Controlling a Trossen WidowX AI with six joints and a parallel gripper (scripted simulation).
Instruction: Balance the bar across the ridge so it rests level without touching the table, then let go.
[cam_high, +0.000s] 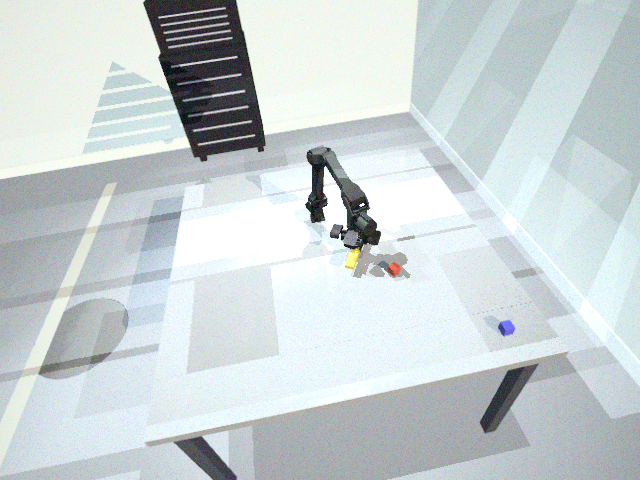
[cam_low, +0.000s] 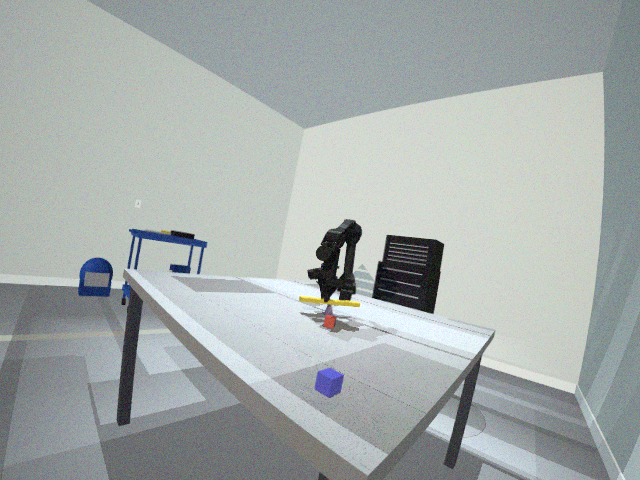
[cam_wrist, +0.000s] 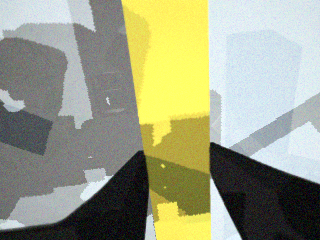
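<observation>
Now: gripper tip 30 mm past the yellow bar and 10 mm to the right of it. The rest, counted from my gripper tip: blue cube: 440 mm ahead, 390 mm to the left, 40 mm below; red cube: 110 mm ahead, 120 mm to the left, 40 mm below.
</observation>
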